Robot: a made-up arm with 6 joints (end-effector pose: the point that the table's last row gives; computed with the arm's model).
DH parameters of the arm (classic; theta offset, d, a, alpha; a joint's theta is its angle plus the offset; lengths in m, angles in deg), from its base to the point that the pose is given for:
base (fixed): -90 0.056 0 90
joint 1: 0 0.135 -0.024 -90
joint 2: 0 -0.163 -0.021 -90
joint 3: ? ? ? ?
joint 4: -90 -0.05 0.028 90
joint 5: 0 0.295 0.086 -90
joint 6: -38.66 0 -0.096 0
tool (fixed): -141.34 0.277 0 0
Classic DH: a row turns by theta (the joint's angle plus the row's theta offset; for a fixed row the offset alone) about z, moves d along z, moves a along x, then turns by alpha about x.
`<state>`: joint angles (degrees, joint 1 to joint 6).
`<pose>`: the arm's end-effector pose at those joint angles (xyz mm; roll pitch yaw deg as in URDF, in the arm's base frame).
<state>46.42 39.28 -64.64 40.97 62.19 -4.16</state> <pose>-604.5 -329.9 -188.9 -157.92 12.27 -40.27</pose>
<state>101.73 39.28 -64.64 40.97 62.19 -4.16</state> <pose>-604.5 -389.1 187.9 158.92 -23.48 -35.62</pose>
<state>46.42 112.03 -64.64 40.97 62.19 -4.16</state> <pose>-203.6 -603.1 98.2 -179.36 60.66 -0.50</pose>
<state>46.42 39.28 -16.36 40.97 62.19 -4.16</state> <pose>-673.8 -93.8 -81.2 -147.85 54.14 -57.59</pose>
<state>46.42 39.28 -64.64 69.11 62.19 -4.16</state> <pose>-709.8 -380.2 -92.6 173.96 15.87 -53.31</pose>
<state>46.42 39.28 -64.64 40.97 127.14 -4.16</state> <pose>-437.2 -566.3 -119.1 -153.58 -47.98 -66.99</pose>
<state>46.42 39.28 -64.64 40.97 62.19 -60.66</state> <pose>-643.3 -253.7 -158.0 -157.24 -10.90 11.63</pose>
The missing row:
joint 3: 0 -0.418 -0.004 90
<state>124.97 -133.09 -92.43 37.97 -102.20 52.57</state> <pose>385.1 -589.7 -388.2 -163.10 -17.10 -30.98</pose>
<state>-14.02 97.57 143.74 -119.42 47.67 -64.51</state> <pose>-138.8 -156.2 -444.0 175.16 -7.72 -84.88</pose>
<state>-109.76 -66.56 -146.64 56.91 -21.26 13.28</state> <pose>-316.5 96.0 843.6 47.29 11.62 112.82</pose>
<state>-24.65 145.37 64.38 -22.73 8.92 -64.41</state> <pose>270.2 -183.9 130.0 14.08 44.85 75.83</pose>
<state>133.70 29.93 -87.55 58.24 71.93 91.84</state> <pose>-718.2 -264.2 578.9 -78.66 -39.19 -171.86</pose>
